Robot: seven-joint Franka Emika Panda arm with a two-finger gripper.
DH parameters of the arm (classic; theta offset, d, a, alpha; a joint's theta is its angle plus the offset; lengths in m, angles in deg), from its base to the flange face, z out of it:
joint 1: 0 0.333 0 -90
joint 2: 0 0 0 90
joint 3: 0 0.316 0.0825 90
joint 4: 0 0 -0.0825 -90
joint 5: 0 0.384 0 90
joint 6: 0 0 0.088 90
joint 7: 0 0.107 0 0
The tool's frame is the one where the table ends.
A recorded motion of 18 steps. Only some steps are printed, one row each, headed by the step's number.
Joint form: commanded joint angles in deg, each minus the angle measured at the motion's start. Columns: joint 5, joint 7, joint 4, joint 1, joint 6, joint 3, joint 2.
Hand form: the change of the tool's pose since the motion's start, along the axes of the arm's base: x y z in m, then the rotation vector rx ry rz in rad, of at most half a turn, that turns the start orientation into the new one. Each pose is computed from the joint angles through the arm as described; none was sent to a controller.
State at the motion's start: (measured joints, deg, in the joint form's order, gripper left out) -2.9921 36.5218 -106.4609 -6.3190 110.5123 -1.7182 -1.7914
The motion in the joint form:
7: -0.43 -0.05 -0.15 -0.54 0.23 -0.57 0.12
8: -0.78 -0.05 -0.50 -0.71 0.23 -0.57 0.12
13: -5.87 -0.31 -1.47 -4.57 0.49 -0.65 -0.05
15: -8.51 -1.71 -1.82 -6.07 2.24 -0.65 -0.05
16: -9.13 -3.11 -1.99 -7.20 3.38 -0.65 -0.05
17: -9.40 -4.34 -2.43 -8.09 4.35 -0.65 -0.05
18: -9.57 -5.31 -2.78 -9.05 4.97 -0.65 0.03
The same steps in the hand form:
7: -0.0013 -0.0114 -0.0020 -0.0069 0.0018 -0.0164
8: -0.0023 -0.0133 -0.0050 -0.0118 0.0087 -0.0177
13: -0.0136 -0.0566 -0.0106 -0.0939 0.0347 -0.0576
15: -0.0157 -0.0737 -0.0101 -0.1426 0.0241 -0.0430
16: -0.0175 -0.0850 -0.0095 -0.1575 0.0147 -0.0328
17: -0.0195 -0.0933 -0.0115 -0.1650 0.0110 -0.0229
18: -0.0220 -0.1024 -0.0142 -0.1694 0.0123 -0.0200

